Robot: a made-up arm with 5 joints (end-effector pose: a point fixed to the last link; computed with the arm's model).
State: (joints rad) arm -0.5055 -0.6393 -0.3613 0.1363 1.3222
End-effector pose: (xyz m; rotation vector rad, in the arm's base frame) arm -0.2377 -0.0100 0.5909 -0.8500 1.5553 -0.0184
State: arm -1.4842 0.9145 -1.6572 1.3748 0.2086
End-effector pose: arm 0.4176 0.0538 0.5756 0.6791 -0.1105 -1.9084
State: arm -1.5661 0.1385 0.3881 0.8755 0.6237
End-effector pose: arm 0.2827 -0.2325 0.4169 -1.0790 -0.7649 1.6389
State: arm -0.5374 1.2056 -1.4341 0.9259 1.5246
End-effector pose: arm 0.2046 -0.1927 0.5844 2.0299 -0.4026 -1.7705
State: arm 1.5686 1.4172 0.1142 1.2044 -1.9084
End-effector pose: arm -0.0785 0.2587 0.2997 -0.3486 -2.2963 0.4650
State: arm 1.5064 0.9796 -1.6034 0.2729 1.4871
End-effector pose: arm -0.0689 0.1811 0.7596 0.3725 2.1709 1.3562
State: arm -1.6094 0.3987 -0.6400 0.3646 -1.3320
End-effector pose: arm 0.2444 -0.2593 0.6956 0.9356 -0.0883 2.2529
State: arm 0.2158 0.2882 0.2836 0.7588 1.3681
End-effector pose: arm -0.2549 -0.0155 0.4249 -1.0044 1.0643 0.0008
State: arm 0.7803 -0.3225 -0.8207 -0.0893 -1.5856
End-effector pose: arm -0.0277 0.3269 0.7447 -0.3682 -0.6720 -0.8486
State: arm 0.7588 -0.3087 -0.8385 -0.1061 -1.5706
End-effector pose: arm -0.0286 0.3194 0.7491 -0.3356 -0.6476 -0.8457
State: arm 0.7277 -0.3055 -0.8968 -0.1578 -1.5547
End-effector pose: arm -0.0162 0.3032 0.7584 -0.2964 -0.5870 -0.8849
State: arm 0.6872 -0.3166 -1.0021 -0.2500 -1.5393
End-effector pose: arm 0.0130 0.2754 0.7690 -0.2589 -0.4812 -0.9733
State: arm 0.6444 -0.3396 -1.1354 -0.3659 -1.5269
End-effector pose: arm 0.0528 0.2382 0.7727 -0.2382 -0.3456 -1.0923
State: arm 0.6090 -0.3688 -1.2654 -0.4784 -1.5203
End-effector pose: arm 0.0913 0.1991 0.7658 -0.2416 -0.2123 -1.2132
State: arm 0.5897 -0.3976 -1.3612 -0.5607 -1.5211
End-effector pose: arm 0.1180 0.1684 0.7543 -0.2622 -0.1167 -1.3102
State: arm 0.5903 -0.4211 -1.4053 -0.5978 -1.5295
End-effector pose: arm 0.1300 0.1531 0.7470 -0.2872 -0.0797 -1.3693
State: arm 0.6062 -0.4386 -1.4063 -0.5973 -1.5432
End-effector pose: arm 0.1317 0.1519 0.7464 -0.3101 -0.0917 -1.3959
